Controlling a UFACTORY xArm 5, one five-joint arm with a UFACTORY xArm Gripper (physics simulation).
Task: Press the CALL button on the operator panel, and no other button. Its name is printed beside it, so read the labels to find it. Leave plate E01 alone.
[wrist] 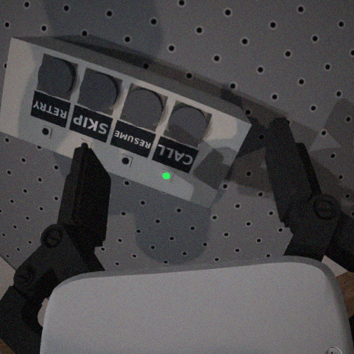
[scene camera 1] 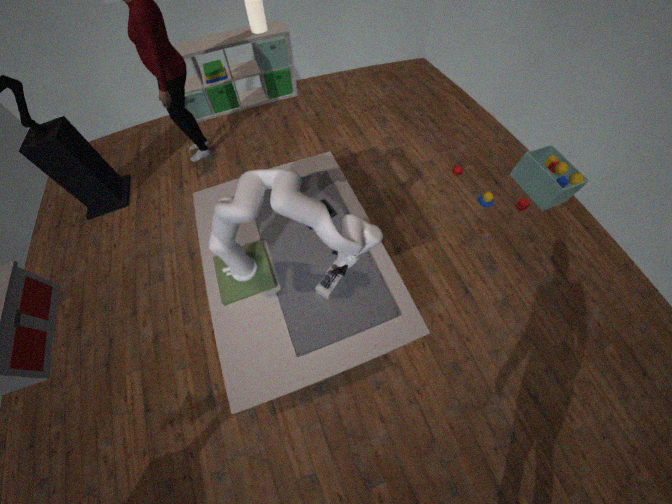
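The operator panel (scene camera 1: 324,292) (wrist: 205,186) is a pale box with a row of dark round buttons. In the wrist view its labels appear upside down. The CALL button (wrist: 188,125) is at the right end, above its CALL label (wrist: 175,154), with a lit green lamp (wrist: 166,176) below that. The RESUME button (wrist: 144,107), SKIP button (wrist: 98,91) and RETRY button (wrist: 56,76) follow to the left. My gripper (scene camera 1: 340,266) (wrist: 181,149) is open and empty, its fingers spread wide on either side of the CALL button in the wrist view. Plate E01 cannot be made out.
The panel stands on a grey perforated mat (scene camera 1: 347,322) (wrist: 165,245). A small dark object (scene camera 1: 327,208) lies farther back, partly behind the arm. A green base plate (scene camera 1: 230,294) is under the arm's foot. A person (scene camera 1: 157,48) stands behind the work area, near the shelf unit (scene camera 1: 294,86).
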